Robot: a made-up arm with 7 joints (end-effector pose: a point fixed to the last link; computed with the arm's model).
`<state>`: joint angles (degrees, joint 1 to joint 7).
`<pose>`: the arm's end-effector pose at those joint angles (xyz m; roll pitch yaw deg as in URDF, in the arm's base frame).
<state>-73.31 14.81 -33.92 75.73 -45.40 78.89 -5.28</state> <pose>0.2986 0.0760 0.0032 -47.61 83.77 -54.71</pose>
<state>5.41 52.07 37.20 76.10 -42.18 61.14 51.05</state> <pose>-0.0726 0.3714 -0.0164 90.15 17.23 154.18</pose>
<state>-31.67 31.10 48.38 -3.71 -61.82 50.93 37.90</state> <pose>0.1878 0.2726 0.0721 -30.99 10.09 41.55</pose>
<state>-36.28 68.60 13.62 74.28 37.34 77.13 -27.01</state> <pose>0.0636 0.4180 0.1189 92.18 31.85 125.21</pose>
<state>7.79 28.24 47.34 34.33 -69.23 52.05 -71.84</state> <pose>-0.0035 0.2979 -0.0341 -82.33 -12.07 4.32</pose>
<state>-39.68 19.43 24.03 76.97 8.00 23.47 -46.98</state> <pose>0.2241 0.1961 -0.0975 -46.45 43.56 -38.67</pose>
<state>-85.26 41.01 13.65 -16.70 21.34 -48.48 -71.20</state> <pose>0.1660 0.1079 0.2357 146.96 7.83 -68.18</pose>
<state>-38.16 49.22 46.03 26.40 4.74 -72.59 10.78</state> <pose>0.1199 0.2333 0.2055 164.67 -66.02 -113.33</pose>
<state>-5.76 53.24 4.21 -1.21 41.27 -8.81 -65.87</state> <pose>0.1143 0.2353 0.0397 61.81 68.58 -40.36</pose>
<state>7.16 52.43 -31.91 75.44 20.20 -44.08 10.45</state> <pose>-0.0010 0.2805 -0.0790 57.74 61.65 -15.08</pose>
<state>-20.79 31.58 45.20 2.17 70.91 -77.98 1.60</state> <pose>0.1363 0.1569 0.0114 114.14 -0.93 -55.41</pose>
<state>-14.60 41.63 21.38 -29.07 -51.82 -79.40 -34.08</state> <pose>-0.0283 0.2488 0.1514 141.54 -40.91 -148.85</pose>
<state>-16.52 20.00 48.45 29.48 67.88 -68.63 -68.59</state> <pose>0.1182 0.1569 -0.0422 41.11 50.16 -67.93</pose>
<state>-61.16 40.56 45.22 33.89 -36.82 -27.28 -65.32</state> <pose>0.1836 0.2984 0.2145 68.38 -67.73 -73.14</pose>
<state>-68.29 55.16 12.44 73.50 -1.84 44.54 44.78</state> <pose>0.2625 0.3623 0.1373 46.49 2.87 87.34</pose>
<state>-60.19 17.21 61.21 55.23 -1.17 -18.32 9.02</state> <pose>0.2911 0.2562 0.0806 -29.63 -11.25 57.69</pose>
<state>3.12 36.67 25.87 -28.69 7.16 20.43 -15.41</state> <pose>0.0824 0.2347 0.0742 47.31 -5.45 -3.21</pose>
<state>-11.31 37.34 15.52 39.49 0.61 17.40 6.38</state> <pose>0.1355 0.3143 -0.0379 46.36 23.33 41.32</pose>
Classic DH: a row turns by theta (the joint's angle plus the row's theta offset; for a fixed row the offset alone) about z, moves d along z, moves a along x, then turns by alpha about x. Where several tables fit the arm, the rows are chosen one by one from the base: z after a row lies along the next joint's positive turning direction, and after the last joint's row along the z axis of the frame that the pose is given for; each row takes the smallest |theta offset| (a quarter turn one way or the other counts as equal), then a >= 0, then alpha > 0; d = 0 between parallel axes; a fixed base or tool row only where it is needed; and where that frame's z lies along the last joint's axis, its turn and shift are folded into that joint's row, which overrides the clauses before.
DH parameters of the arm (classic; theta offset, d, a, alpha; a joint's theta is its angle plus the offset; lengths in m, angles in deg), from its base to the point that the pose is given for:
base (fixed): -4.07 0.1882 -0.0054 -74.51
joint 1: -75.12 0.0664 -0.0138 -90
joint 2: 74 0.0057 -0.022 90
joint 3: 90 -0.2523 0.0094 -90
joint 4: -90 0.024 0.0104 -90
joint 5: 0 0.0428 0.016 90
joint 6: 90 -0.006 0.0804 90
joint 7: 90 0.1136 -0.01 -14.33
tool (fixed): -89.99 -0.0881 0 0

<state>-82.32 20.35 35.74 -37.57 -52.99 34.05 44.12</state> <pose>0.2033 0.1543 0.2631 -89.32 -49.52 62.28</pose>
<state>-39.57 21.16 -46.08 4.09 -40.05 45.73 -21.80</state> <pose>0.1995 0.0452 -0.0223 -26.55 26.09 -78.85</pose>
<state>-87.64 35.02 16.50 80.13 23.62 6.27 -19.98</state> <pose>0.3843 0.1980 0.2072 23.51 2.00 -2.65</pose>
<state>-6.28 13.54 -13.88 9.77 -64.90 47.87 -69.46</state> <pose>0.0906 0.1030 -0.0659 -90.74 -29.20 -57.80</pose>
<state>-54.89 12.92 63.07 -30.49 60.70 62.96 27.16</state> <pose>0.1595 0.2516 0.0662 11.12 -9.22 121.52</pose>
